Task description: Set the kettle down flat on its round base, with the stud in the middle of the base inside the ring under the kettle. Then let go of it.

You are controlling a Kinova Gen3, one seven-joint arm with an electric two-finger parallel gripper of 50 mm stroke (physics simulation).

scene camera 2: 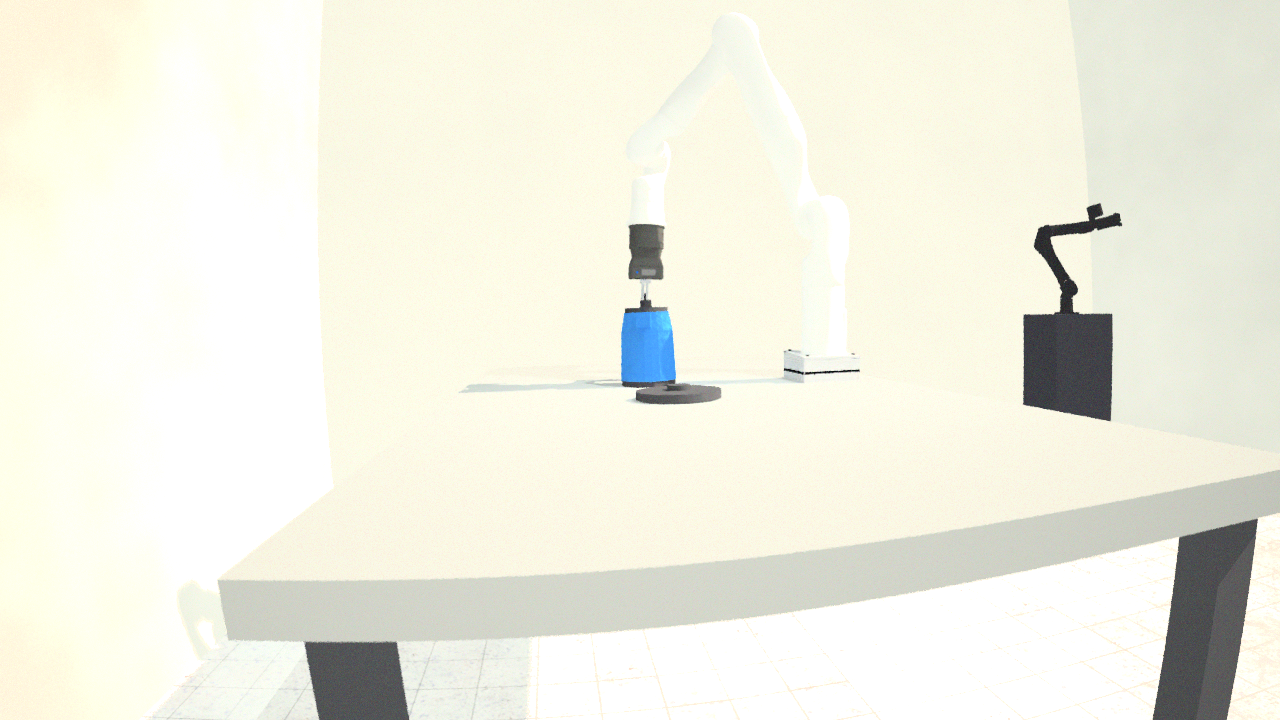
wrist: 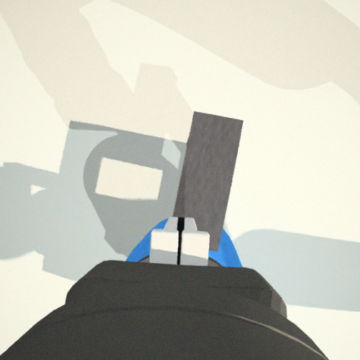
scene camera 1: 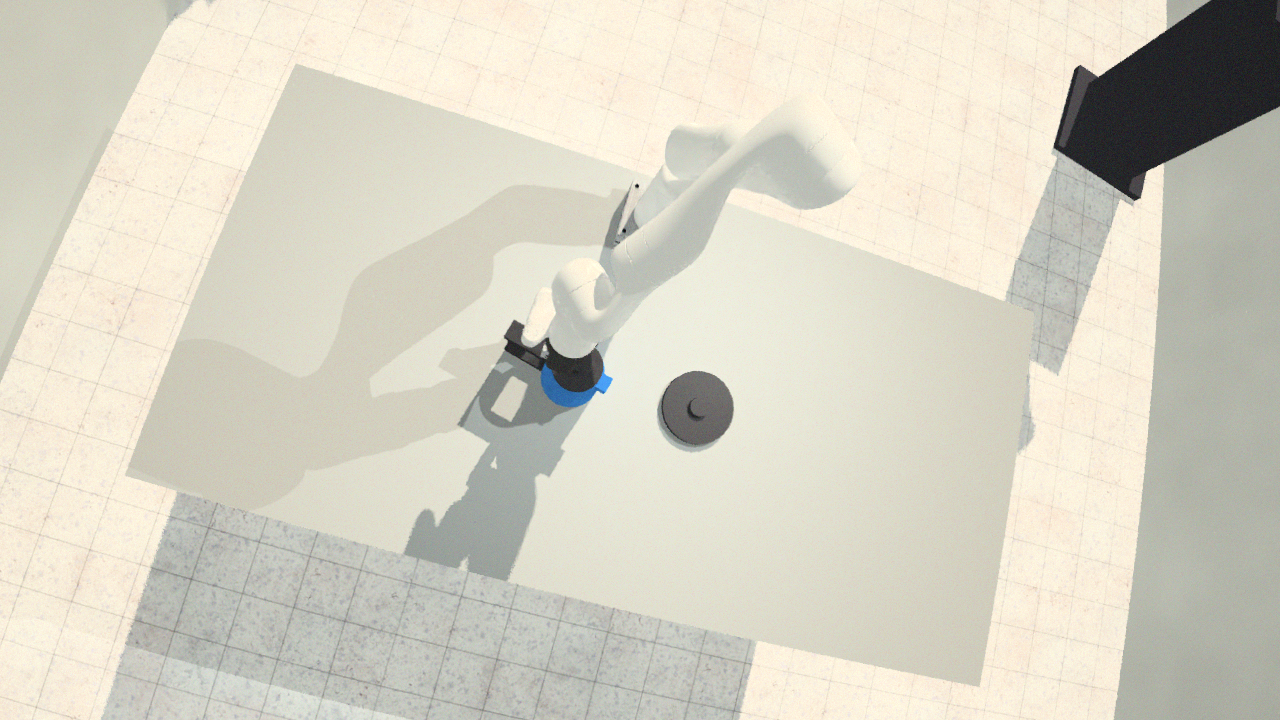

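The kettle, with a blue body (scene camera 1: 570, 395) (scene camera 2: 647, 347) (wrist: 144, 247), stands upright on the table, left of the round base in both scene views. Its dark handle (scene camera 1: 516, 337) (wrist: 212, 170) points away from the short blue spout (scene camera 1: 604, 384). The round base (scene camera 1: 680, 429) (scene camera 2: 657, 396) is a flat dark disc with a stud (scene camera 1: 697, 408) (scene camera 2: 678, 387) in its middle. The ring under the kettle is hidden. My gripper (scene camera 2: 645, 293) (wrist: 180, 233) points down over the kettle's top. Its fingers are shut together with no kettle part visible between them; the handle passes behind them in the wrist view.
The pale table (scene camera 1: 850, 501) (scene camera 2: 716, 501) carries my arm's mount (scene camera 2: 821, 366) at its back edge. A black pedestal (scene camera 1: 1181, 98) (scene camera 2: 1067, 362) with a small black arm (scene camera 2: 1054, 255) stands beyond the table at the right.
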